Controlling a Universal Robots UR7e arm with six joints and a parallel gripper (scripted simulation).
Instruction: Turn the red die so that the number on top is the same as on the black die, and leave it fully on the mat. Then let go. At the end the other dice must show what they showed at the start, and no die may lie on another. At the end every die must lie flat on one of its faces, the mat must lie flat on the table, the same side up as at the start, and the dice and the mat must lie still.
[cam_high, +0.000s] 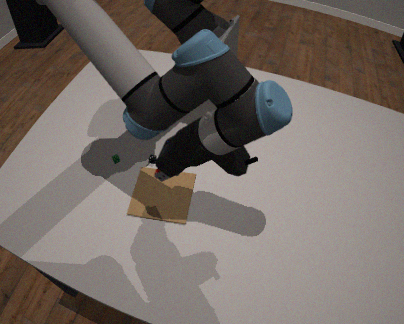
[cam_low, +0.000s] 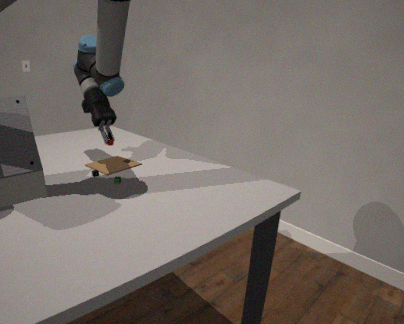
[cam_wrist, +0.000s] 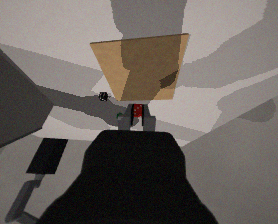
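Right now the tan mat is 9 cm below my hand and 2 cm to the right of it. Round my hand: green die 16 cm to the right, 8 cm below, 7 cm behind; then black die 9 cm behind, 8 cm below, 7 cm to the right; then red die 1 cm to the right, 1 cm below.
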